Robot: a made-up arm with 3 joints. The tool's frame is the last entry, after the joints. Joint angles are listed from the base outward.
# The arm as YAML. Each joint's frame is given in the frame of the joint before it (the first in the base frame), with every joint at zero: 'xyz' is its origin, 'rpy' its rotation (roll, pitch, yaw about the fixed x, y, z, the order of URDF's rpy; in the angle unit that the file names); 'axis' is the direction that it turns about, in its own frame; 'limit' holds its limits. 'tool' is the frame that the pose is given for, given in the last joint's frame.
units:
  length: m
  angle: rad
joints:
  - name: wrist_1
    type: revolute
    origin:
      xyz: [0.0, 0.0, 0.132]
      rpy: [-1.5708, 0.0, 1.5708]
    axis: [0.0, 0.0, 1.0]
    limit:
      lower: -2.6
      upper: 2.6
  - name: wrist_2
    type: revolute
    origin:
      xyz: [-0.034, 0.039, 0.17]
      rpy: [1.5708, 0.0, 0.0]
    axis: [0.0, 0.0, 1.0]
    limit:
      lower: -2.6
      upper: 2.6
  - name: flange
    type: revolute
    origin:
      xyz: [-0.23, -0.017, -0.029]
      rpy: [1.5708, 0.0, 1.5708]
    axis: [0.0, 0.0, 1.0]
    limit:
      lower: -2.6
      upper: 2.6
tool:
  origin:
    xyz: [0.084, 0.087, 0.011]
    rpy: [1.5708, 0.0, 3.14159]
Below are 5 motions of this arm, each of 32 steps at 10 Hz.
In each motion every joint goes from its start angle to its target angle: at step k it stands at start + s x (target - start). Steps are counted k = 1, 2, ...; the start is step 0. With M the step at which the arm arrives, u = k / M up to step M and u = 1 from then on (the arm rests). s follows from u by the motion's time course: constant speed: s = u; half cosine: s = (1 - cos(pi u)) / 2; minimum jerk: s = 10 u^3 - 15 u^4 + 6 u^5.
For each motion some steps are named. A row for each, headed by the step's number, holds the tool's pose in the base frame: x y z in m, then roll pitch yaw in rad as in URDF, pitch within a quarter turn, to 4 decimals.
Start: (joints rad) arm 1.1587 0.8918 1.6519
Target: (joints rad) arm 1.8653 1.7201 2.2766
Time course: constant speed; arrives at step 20
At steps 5, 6, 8, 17, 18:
5: 0.0802 -0.0126 0.1552 -2.6836 0.0232 -1.6779
6: 0.0804 -0.0126 0.1432 -2.7198 -0.0446 -1.6818
8: 0.0790 -0.0154 0.1195 -2.7909 -0.1819 -1.6836
17: 0.0455 -0.0686 0.0352 3.1062 -0.8004 -1.5501
18: 0.0394 -0.0777 0.0294 3.0416 -0.8652 -1.5093

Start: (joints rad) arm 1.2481 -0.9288 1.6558
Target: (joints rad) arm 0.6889 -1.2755 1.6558
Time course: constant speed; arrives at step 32
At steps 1, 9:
1: -0.2814 -0.0765 0.3730 -0.6511 0.4083 -1.6254
9: -0.2999 -0.1045 0.3507 -0.5700 0.5521 -1.6225

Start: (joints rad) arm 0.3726 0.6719 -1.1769
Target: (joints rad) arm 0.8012 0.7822 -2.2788
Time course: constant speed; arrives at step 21
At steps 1, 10, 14, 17, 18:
1: -0.1053 -0.2882 0.1237 -0.5086 -0.9110 1.1311
10: -0.0685 -0.2870 0.1247 -1.0234 -1.0722 1.7765
14: -0.0486 -0.2818 0.1272 -1.2959 -1.0848 2.1243
17: -0.0329 -0.2757 0.1298 -1.4871 -1.0715 2.3781
18: -0.0276 -0.2732 0.1308 -1.5457 -1.0634 2.4586

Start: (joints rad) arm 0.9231 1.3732 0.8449
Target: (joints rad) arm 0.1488 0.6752 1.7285
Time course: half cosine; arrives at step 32
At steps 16, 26, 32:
16: 0.0571 -0.0517 0.2057 -2.1609 1.2456 -1.0972
26: 0.0589 -0.1179 0.1663 -2.5261 1.2941 -1.7987
32: 0.0575 -0.1307 0.1529 -2.7032 1.2947 -2.0372

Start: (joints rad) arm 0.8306 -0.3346 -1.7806
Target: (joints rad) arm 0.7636 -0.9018 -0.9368
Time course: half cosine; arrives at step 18
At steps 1, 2, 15, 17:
1: -0.2911 -0.2747 0.1837 -2.0668 -0.6577 1.8139
2: -0.2953 -0.2723 0.1825 -2.0658 -0.6661 1.7915
15: -0.4026 -0.1343 0.1353 -1.6810 -1.0995 0.6746
17: -0.4053 -0.1239 0.1331 -1.6029 -1.1244 0.5582

